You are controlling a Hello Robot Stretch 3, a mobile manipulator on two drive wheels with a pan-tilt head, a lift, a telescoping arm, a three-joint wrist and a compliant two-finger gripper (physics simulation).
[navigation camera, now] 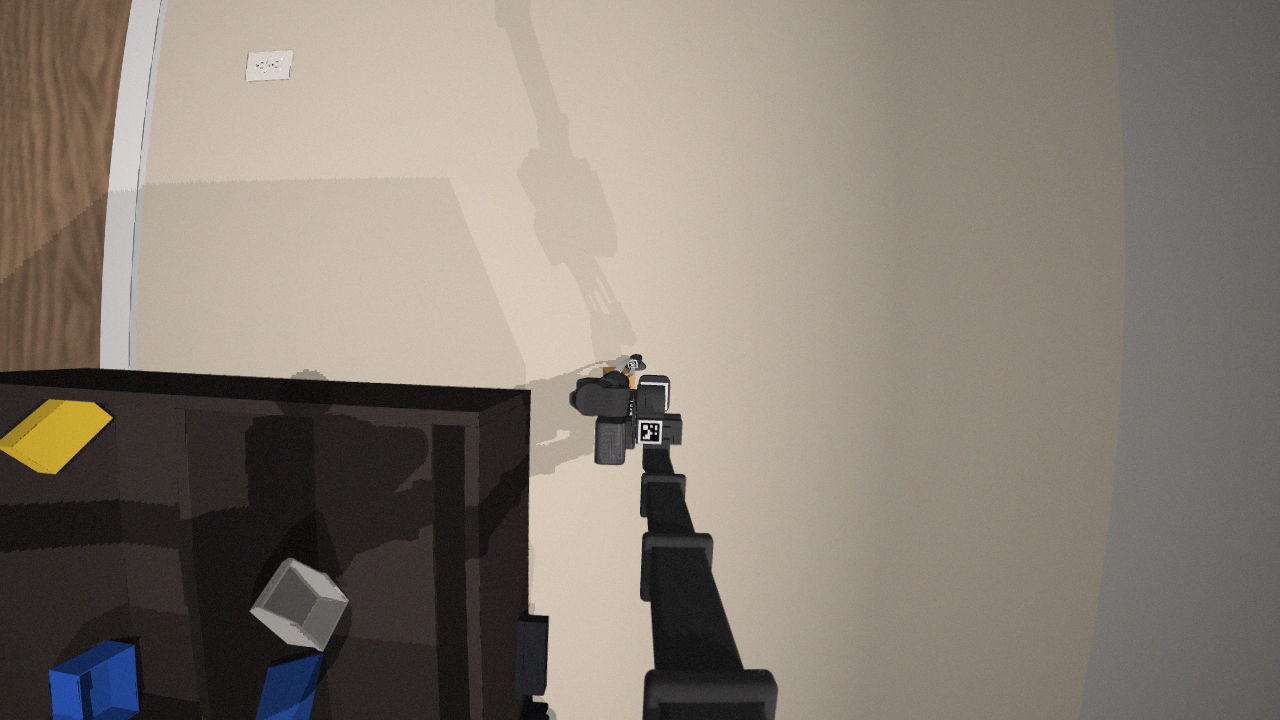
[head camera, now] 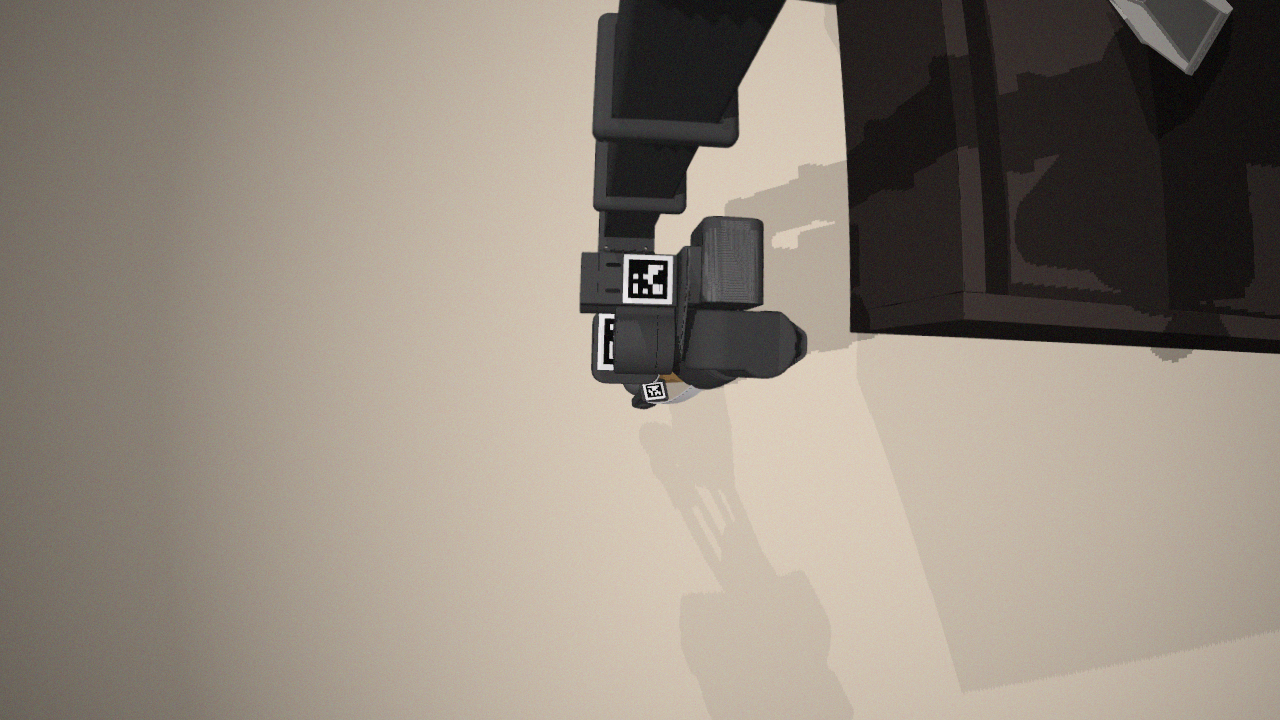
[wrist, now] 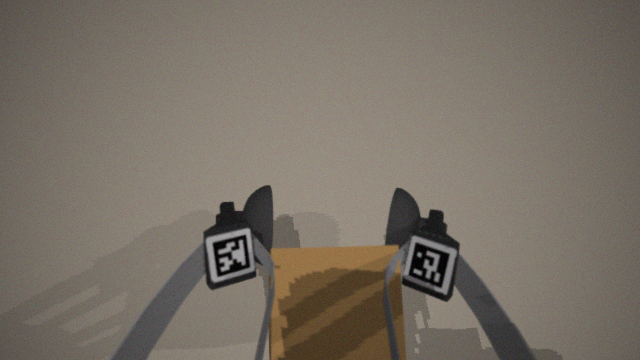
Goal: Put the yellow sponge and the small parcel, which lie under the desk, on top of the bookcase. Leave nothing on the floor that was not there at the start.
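Places are measured from the robot's base along level axes (x ahead, y left, z up), in millimetres.
Pixels of known places: gripper, fingertip midpoint: (navigation camera: 637, 382) (wrist: 331, 213).
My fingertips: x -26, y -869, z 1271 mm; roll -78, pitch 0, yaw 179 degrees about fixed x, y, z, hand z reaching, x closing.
For each thing: its top centre in the pictures, then the offset to it from my fingertips. "spot": a spot on its surface instead. Level surfaces: height alone.
- small parcel at its top centre: (wrist: 328, 235) (head camera: 646, 348) (navigation camera: 635, 383) 2 mm ahead, 36 mm left, 6 mm down
- dark bookcase at a spot on its surface: (head camera: 904, 308) spot: 34 mm back, 168 mm left, 211 mm down
- yellow block at its top centre: (navigation camera: 66, 431) 132 mm back, 144 mm left, 1126 mm down
- light grey box at a spot on its surface: (head camera: 1181, 31) spot: 405 mm back, 125 mm left, 647 mm down
- blue open box at its top centre: (navigation camera: 110, 694) 702 mm back, 144 mm left, 1096 mm down
- blue thing at a spot on its surface: (navigation camera: 288, 687) spot: 603 mm back, 154 mm left, 651 mm down
- small dark thing at its top centre: (navigation camera: 546, 656) 526 mm back, 102 mm left, 157 mm down
- wooden floor at its surface level: 1271 mm down
My gripper (head camera: 646, 398) (navigation camera: 633, 362) (wrist: 331, 213) is shut on the small parcel (head camera: 669, 378) (navigation camera: 608, 370) (wrist: 340, 305), an orange-brown box between the fingers in the wrist view. The wrist hides most of it in the other two views. The gripper holds it in the air near the wall, past the edge of the dark bookcase (head camera: 904, 308) (navigation camera: 503, 438) and apart from it. The head and navigation views are turned on their side. A yellow block (navigation camera: 55, 436) shows in the bookcase at the left of the navigation view; I cannot tell if it is the sponge. The desk does not show.
A light grey box (head camera: 1181, 31) (navigation camera: 299, 604), a blue open box (navigation camera: 93, 680) and another blue thing (navigation camera: 288, 687) show against the bookcase. A small dark thing (navigation camera: 534, 653) is at its edge. The beige wall (head camera: 358, 358) (navigation camera: 760, 223) and wooden floor (navigation camera: 53, 107) also show.
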